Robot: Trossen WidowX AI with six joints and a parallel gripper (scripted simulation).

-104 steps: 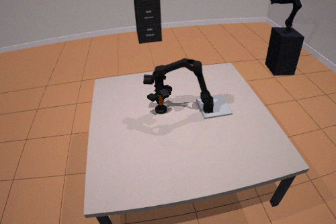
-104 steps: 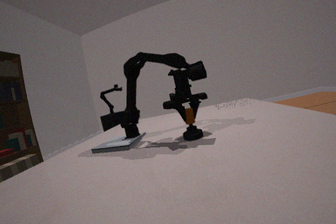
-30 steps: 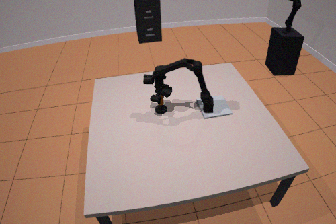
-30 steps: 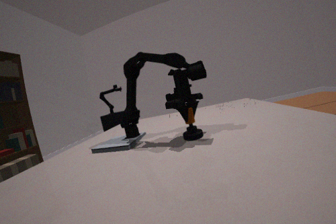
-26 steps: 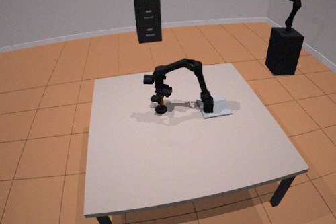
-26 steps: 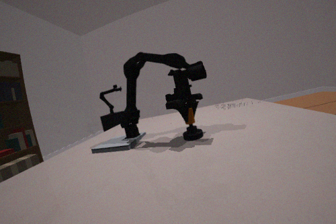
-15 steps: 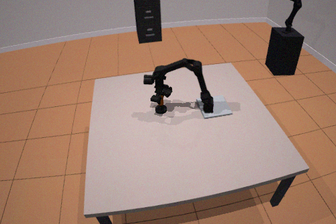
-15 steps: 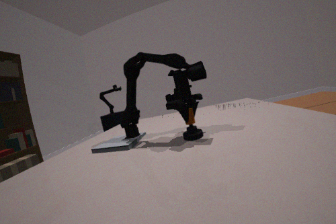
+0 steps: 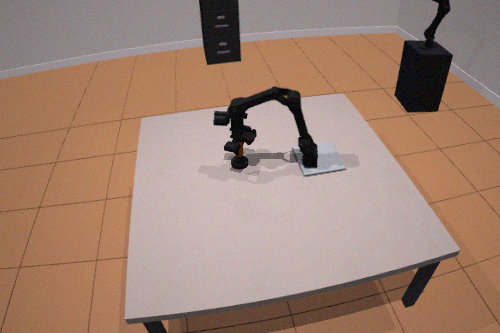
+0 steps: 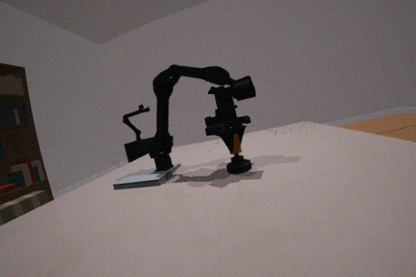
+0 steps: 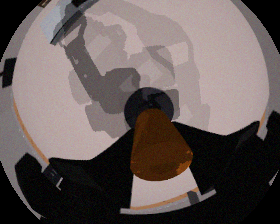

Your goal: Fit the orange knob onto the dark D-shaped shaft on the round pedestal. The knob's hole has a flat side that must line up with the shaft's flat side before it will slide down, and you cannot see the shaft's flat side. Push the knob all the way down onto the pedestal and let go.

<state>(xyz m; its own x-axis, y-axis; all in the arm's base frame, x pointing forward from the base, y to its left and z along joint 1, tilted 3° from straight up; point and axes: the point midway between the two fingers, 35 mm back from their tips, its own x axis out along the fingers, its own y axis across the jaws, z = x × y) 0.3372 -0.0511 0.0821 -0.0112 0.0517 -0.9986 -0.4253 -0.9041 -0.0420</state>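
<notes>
Now: gripper tip 2 cm below the orange knob. From my gripper tip the other things lie so: round pedestal: 4 cm below.
</notes>
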